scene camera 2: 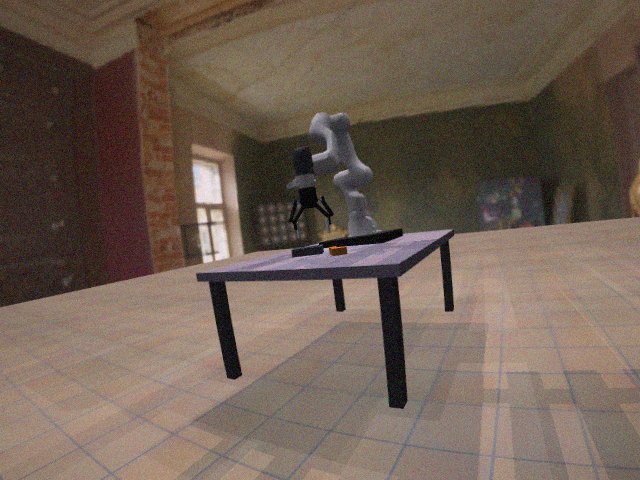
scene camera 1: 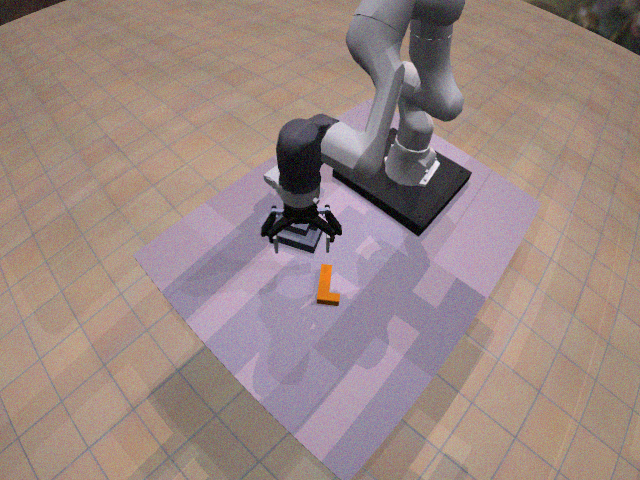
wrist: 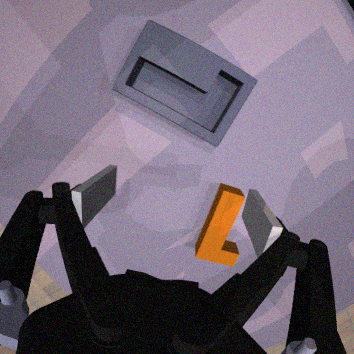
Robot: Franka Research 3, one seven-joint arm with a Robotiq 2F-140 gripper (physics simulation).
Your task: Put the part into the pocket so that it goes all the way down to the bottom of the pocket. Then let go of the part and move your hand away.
my gripper: open, holds nothing
an orange L-shaped part [wrist: 211, 245]: on the table
